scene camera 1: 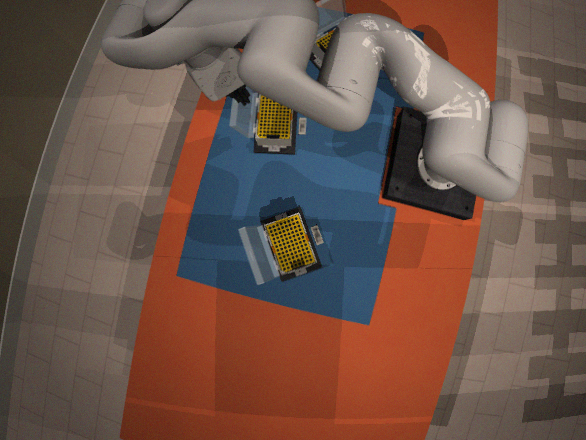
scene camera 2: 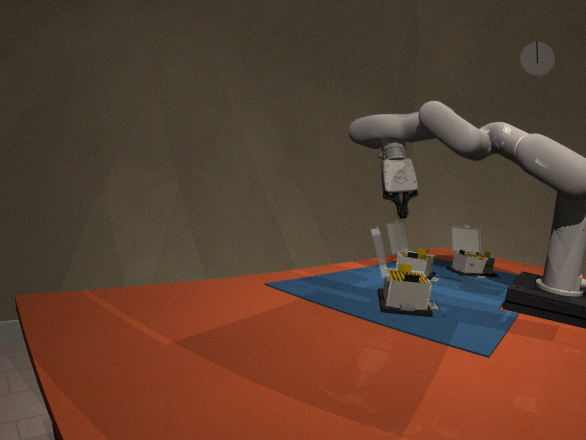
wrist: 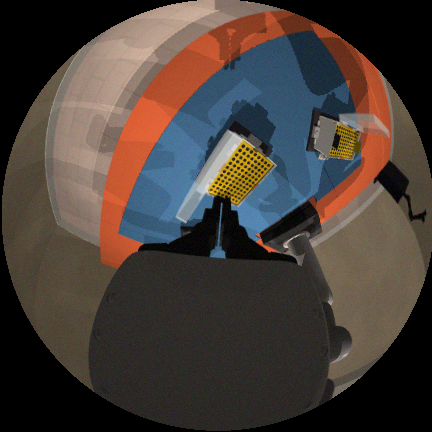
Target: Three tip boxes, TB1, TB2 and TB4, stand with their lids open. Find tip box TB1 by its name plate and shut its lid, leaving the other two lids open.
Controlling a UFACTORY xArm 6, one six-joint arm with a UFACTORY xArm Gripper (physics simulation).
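Frame: origin at the arm's base, x ahead, y left, z up, level; millimetres.
Seen in the pictures: gripper, fingertip midpoint: (scene camera 1: 245, 99) (scene camera 2: 403, 218) (wrist: 220, 209); arm's base at its link origin: (scene camera 2: 558, 289) (wrist: 295, 238).
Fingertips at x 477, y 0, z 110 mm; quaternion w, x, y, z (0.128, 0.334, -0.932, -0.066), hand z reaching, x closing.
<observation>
Pixels of each thing's top centre, then the offset from my fingertips to it. Level surfaces: height alone.
- middle box at its top centre: (wrist: 241, 181) (scene camera 1: 274, 113) (scene camera 2: 417, 250) dx -53, dy -16, dz -87 mm
- upright lid at its top centre: (wrist: 213, 196) (scene camera 1: 241, 98) (scene camera 2: 400, 220) dx +12, dy -4, dz -8 mm
- far box at its top centre: (scene camera 1: 340, 38) (wrist: 350, 145) (scene camera 2: 475, 251) dx -166, dy -272, dz -87 mm
- blue mat at its surface level: dz -162 mm
- orange table at its surface level: dz -165 mm
Three white tip boxes with yellow racks have clear lids open. The near box (scene camera 1: 290, 243) (scene camera 2: 407, 294) has its lid (scene camera 1: 258, 255) (scene camera 2: 379, 252) standing up. The middle box (scene camera 1: 274, 119) (scene camera 2: 416, 263) (wrist: 242, 172) has an upright lid (scene camera 1: 241, 117) (scene camera 2: 397, 237) (wrist: 190, 204). The far box (scene camera 1: 326, 40) (scene camera 2: 471, 262) (wrist: 345, 141) has its lid (scene camera 1: 332, 12) (scene camera 2: 466, 239) (wrist: 367, 122) up; my arm partly hides it in scene camera 1. Name plates are too small to read. My gripper (scene camera 1: 245, 100) (scene camera 2: 403, 215) (wrist: 220, 209) is shut, empty, just above the middle box's lid in scene camera 2.
The boxes stand on a blue mat (scene camera 1: 280, 300) (scene camera 2: 465, 335) (wrist: 150, 200) on the orange table (scene camera 1: 270, 360) (scene camera 2: 250, 360) (wrist: 125, 165). The arm's black base (scene camera 1: 405, 175) (scene camera 2: 525, 295) (wrist: 290, 225) stands at the mat's edge.
</observation>
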